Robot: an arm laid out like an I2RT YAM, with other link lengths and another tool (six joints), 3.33 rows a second.
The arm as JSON. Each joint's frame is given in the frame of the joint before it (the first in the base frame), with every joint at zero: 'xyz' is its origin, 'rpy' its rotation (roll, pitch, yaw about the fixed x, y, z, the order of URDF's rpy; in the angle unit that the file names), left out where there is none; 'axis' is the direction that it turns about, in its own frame. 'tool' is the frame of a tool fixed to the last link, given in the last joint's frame.
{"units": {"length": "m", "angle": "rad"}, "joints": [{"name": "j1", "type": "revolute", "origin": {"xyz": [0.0, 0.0, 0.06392]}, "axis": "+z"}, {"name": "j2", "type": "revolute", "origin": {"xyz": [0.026, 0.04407, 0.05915], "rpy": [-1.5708, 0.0, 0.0]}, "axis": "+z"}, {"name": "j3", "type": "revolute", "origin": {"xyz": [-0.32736, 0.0, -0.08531], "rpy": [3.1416, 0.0, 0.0]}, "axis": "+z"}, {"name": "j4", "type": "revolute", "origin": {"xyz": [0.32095, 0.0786, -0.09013]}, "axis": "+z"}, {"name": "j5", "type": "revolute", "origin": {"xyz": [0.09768, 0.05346, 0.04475], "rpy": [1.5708, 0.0, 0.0]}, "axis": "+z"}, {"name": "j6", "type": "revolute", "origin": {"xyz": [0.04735, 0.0, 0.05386], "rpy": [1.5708, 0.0, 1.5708]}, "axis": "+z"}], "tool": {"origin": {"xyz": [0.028, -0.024, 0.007], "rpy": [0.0, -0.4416, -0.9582]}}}
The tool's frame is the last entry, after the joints.
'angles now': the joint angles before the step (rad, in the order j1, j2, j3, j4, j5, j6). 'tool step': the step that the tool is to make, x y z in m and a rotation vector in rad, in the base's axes. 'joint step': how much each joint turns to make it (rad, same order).
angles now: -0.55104 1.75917 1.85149 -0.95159 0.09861 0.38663
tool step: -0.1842 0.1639 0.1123 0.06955 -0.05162 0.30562
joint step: 0.12264 -0.53184 -0.07308 -0.44541 -0.18489 -0.08150
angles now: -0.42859 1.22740 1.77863 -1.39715 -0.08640 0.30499
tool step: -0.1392 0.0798 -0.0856 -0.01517 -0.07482 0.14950
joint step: 0.13633 -0.58201 -0.50456 -0.00226 -0.01794 -0.00116
